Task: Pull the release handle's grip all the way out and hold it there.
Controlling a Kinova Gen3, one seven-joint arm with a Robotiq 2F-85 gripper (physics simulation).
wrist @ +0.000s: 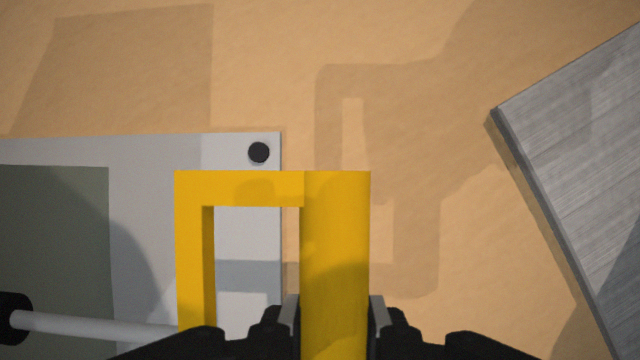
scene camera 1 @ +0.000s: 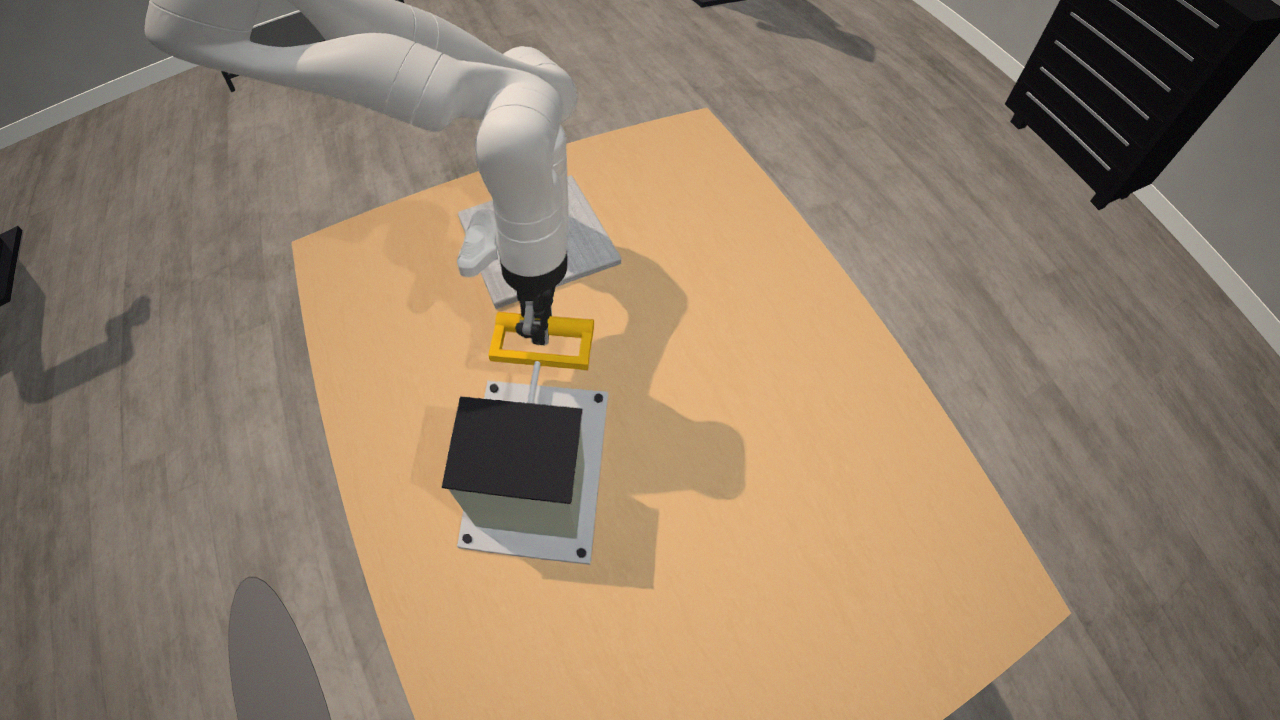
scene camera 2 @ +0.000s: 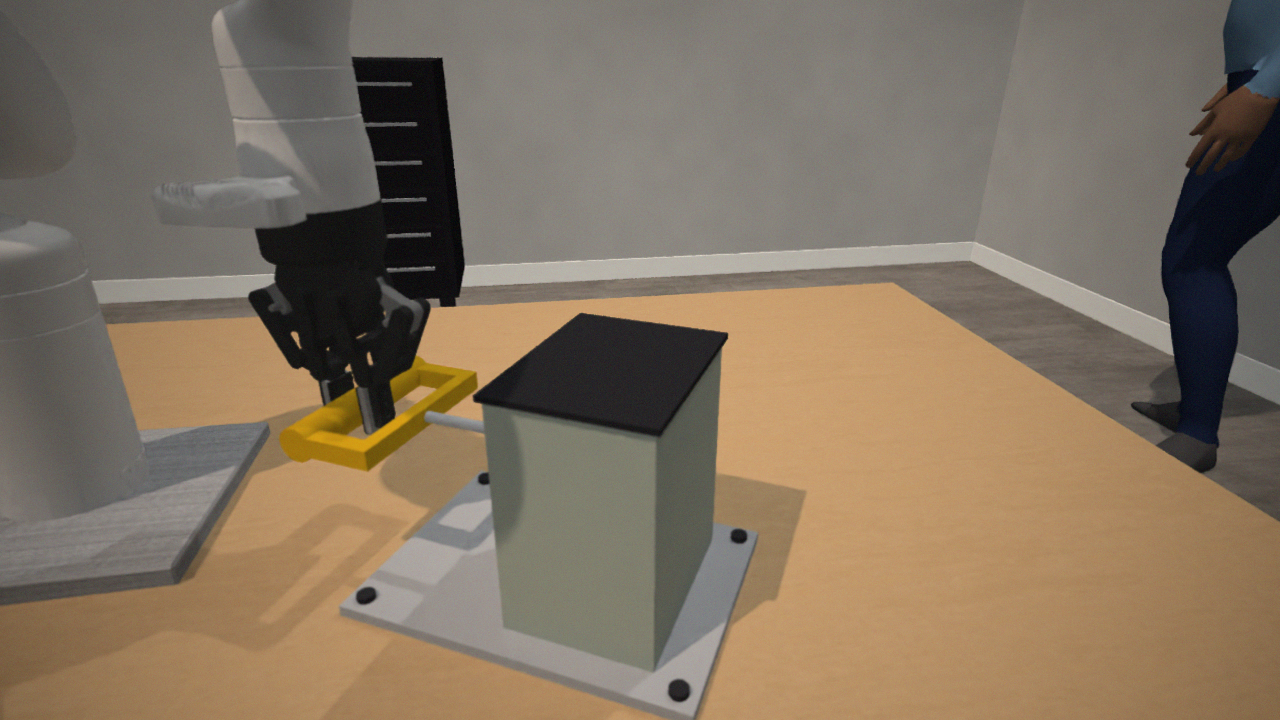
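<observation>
The release handle's yellow grip [scene camera 1: 572,326] [scene camera 2: 322,420] [wrist: 335,225] is a rectangular frame with a thick round outer bar. It stands level above the table, apart from the box. A grey rod [scene camera 1: 534,383] [scene camera 2: 454,420] [wrist: 90,325] runs from the frame's inner bar to the box, with a clear length of rod showing. The green-grey box [scene camera 1: 514,447] [scene camera 2: 581,528] [wrist: 50,225] has a black top. My gripper [scene camera 1: 535,334] [scene camera 2: 356,407] [wrist: 333,318] points down and is shut on the thick outer bar, one finger inside the frame. The lower fingertips are cut off in the wrist view.
The box stands on a light grey plate [scene camera 1: 590,465] [scene camera 2: 429,573] [wrist: 150,150] with black bolts at its corners. The robot's grey base board [scene camera 1: 595,246] [scene camera 2: 107,546] [wrist: 575,150] lies beyond the grip, on the side away from the box. A black drawer cabinet [scene camera 1: 1127,89] [scene camera 2: 420,179] stands off the table.
</observation>
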